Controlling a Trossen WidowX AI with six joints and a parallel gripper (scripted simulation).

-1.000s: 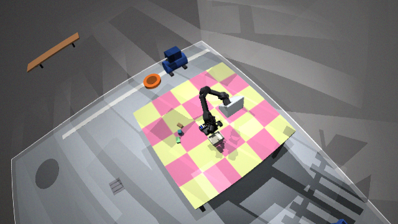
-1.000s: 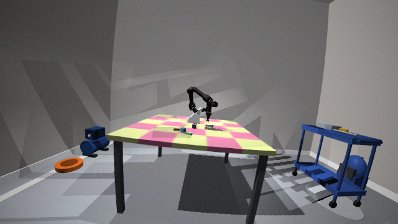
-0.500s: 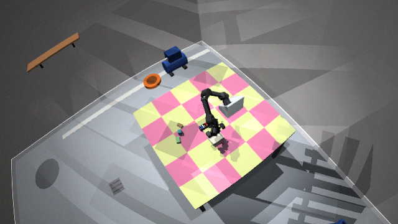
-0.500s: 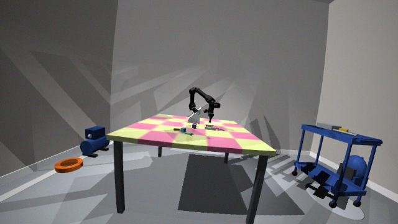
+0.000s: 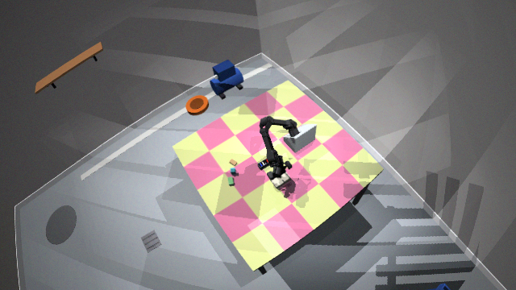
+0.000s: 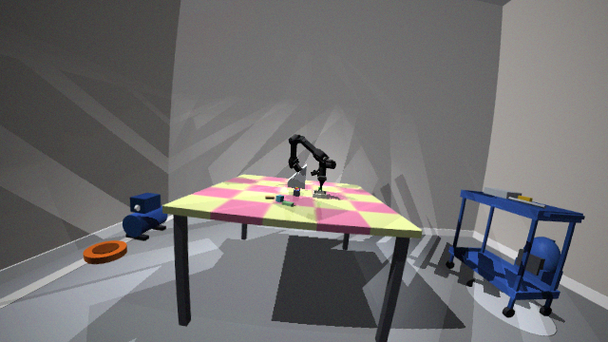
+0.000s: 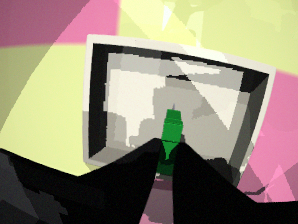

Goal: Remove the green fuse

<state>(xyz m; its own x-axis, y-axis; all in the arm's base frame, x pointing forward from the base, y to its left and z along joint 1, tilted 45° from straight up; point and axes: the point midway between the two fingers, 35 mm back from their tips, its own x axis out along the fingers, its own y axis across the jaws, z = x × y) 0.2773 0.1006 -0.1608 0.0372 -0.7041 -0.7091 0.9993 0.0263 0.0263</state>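
My gripper tip is 60 mm above the white tray.
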